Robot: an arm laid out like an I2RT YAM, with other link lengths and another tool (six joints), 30 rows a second.
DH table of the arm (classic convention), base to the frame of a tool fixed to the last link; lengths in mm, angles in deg. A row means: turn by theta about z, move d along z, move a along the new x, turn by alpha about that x. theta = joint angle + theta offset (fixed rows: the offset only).
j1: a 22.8, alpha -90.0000, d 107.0, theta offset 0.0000
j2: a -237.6, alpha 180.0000, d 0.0, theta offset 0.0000
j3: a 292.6, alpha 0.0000, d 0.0, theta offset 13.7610
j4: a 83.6, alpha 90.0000, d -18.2, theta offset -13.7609
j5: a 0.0, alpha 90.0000, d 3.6, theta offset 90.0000
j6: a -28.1, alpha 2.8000, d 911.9, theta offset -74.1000
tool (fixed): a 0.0, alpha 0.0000, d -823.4, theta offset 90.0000
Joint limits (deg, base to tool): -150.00..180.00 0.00..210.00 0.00..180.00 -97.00..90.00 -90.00..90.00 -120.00..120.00
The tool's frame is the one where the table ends.
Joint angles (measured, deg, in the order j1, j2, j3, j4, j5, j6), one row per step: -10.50 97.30 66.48 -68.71 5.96 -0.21; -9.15 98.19 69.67 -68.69 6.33 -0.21; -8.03 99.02 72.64 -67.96 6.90 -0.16; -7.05 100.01 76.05 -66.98 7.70 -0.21; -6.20 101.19 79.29 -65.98 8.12 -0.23; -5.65 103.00 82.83 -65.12 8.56 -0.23; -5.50 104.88 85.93 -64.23 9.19 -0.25
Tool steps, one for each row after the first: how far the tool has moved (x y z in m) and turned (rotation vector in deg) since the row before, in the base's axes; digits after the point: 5 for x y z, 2 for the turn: 0.01476 0.00335 0.00840 -0.76 -2.22 1.40; 0.01520 0.00250 0.00759 -1.00 -2.76 1.13; 0.01719 0.00167 0.00910 -1.24 -3.26 1.07; 0.01622 0.00219 0.00768 -0.77 -2.99 0.87; 0.01653 0.00083 0.00610 -0.70 -2.53 0.52; 0.01443 -0.00143 0.00391 -0.83 -2.04 0.11
